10 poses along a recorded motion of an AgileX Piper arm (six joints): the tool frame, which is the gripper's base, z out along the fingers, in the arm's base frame.
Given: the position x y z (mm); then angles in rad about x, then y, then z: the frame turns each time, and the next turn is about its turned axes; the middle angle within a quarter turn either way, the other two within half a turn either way.
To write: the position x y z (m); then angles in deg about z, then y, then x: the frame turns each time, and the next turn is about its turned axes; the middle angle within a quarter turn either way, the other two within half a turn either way. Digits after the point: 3 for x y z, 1 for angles.
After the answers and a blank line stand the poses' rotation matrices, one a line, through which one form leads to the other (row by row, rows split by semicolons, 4 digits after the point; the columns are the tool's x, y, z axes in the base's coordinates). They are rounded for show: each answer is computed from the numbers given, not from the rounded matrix.
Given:
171 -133 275 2.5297 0.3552 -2.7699
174 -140 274 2.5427 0.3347 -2.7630
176 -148 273 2.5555 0.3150 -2.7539
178 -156 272 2.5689 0.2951 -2.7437
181 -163 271 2.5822 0.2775 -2.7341
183 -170 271 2.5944 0.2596 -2.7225
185 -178 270 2.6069 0.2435 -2.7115
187 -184 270 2.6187 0.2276 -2.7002
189 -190 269 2.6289 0.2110 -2.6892
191 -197 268 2.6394 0.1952 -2.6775
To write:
0.171 -0.133 0.275 172.7 28.3 -150.6
0.174 -0.140 0.274 171.4 27.4 -151.5
0.176 -0.148 0.273 169.9 26.6 -152.4
0.178 -0.156 0.272 168.4 25.8 -153.3
0.181 -0.163 0.271 167.1 25.1 -154.1
0.183 -0.170 0.271 165.7 24.3 -154.9
0.185 -0.178 0.270 164.4 23.6 -155.7
0.187 -0.184 0.270 163.1 23.0 -156.4
0.189 -0.190 0.269 161.8 22.2 -157.0
0.191 -0.197 0.268 160.6 21.6 -157.6

-0.8736 0.3405 0.3478; 0.1112 0.8352 -0.5386; -0.4739 -0.4318 -0.7675
-0.8776 0.3491 0.3285; 0.1332 0.8359 -0.5324; -0.4605 -0.4235 -0.7801
-0.8802 0.3595 0.3098; 0.1563 0.8361 -0.5259; -0.4481 -0.4145 -0.7921
-0.8820 0.3707 0.2908; 0.1804 0.8359 -0.5185; -0.4353 -0.4049 -0.8041
-0.8830 0.3811 0.2740; 0.2024 0.8358 -0.5104; -0.4235 -0.3952 -0.8152
-0.8829 0.3933 0.2567; 0.2255 0.8344 -0.5029; -0.4120 -0.3861 -0.8254
-0.8821 0.4047 0.2411; 0.2471 0.8333 -0.4945; -0.4010 -0.3767 -0.8350
-0.8808 0.4162 0.2256; 0.2682 0.8315 -0.4865; -0.3901 -0.3680 -0.8440
-0.8795 0.4274 0.2094; 0.2885 0.8287 -0.4796; -0.3786 -0.3614 -0.8521
-0.8772 0.4391 0.1940; 0.3089 0.8256 -0.4722; -0.3675 -0.3543 -0.8599

